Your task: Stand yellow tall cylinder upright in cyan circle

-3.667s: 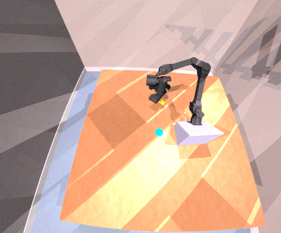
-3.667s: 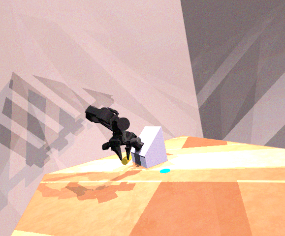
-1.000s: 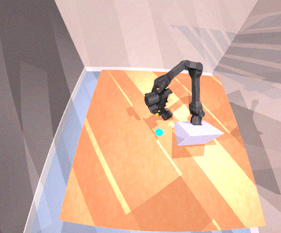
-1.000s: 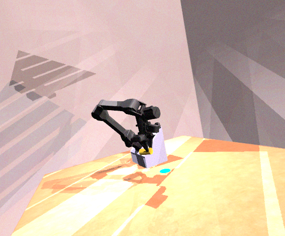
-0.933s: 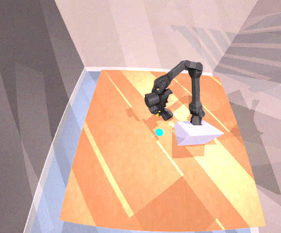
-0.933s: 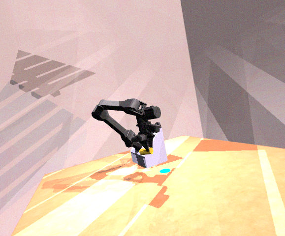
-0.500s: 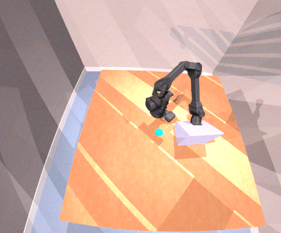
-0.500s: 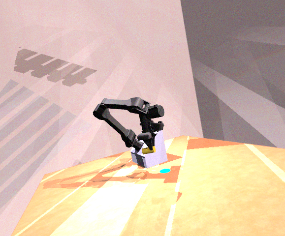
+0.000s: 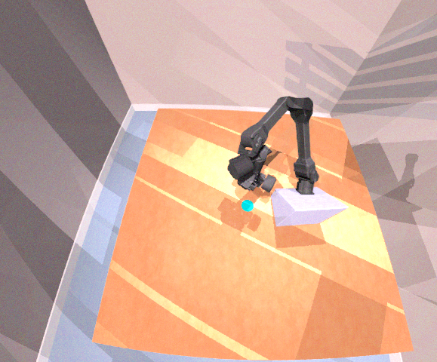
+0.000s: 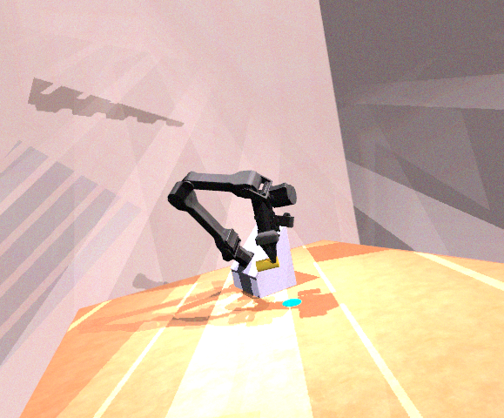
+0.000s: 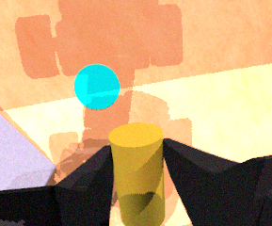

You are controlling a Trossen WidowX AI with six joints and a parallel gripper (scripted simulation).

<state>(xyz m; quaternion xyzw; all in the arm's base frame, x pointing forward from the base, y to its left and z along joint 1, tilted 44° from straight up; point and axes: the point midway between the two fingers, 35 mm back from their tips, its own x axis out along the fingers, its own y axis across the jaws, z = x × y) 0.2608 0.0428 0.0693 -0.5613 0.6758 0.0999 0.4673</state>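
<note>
My gripper tip is 140 mm above the cyan circle, 40 mm to the right of it and 20 mm past it. Also, from my gripper tip: yellow tall cylinder 20 mm to the right, 10 mm behind.
</note>
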